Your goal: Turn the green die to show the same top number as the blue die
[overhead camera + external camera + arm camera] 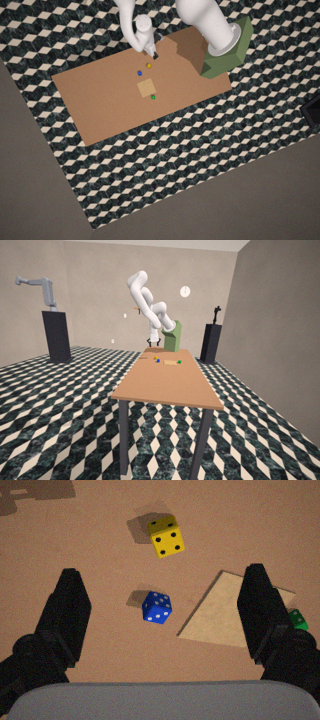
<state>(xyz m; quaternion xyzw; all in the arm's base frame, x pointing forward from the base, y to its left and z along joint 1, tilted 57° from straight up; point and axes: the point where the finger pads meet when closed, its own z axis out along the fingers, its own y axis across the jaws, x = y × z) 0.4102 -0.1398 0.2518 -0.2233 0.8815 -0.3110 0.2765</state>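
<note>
Now: hand 4 cm short of the yellow die, 3 cm to the right of it and 14 cm above it. The rest, counted from my hand: green die 17 cm ahead, 27 cm to the left, 14 cm below; tan mat 17 cm ahead, 16 cm to the left, 15 cm below; blue die 14 cm ahead, 3 cm to the left, 14 cm below.
</note>
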